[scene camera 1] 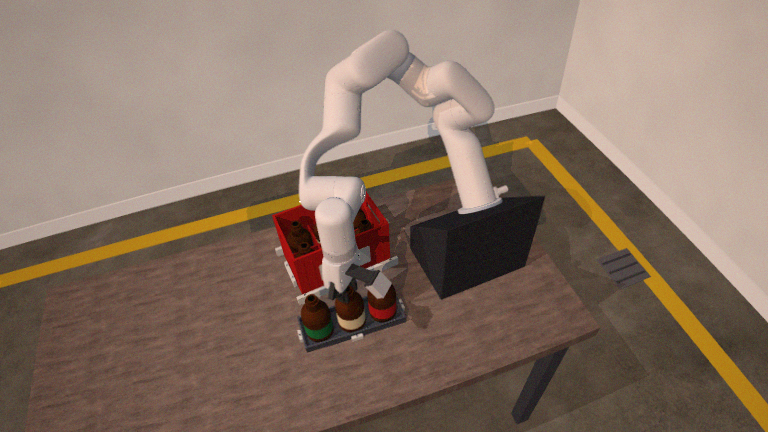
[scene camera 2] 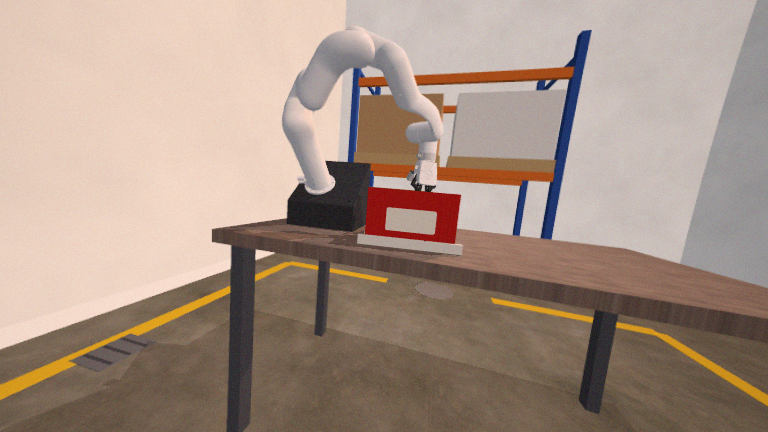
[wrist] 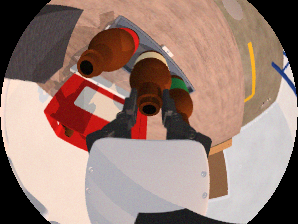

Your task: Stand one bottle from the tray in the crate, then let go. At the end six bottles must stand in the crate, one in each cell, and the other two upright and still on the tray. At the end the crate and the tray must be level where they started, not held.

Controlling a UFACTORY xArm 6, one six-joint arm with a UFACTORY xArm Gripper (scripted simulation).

Labels:
my gripper: scene camera 1; scene camera 2 421,201; wrist
grey tray: scene camera 1 371,325; wrist 145,44; not seen in scene camera 2 (hidden by a crate)
crate: scene camera 1; scene camera 2 428,216; wrist
same spot on my gripper: (wrist: pixel 179 130) = (scene camera 1: pixel 344 291)
same spot on crate: (wrist: pixel 84 107) = (scene camera 1: pixel 359 250)

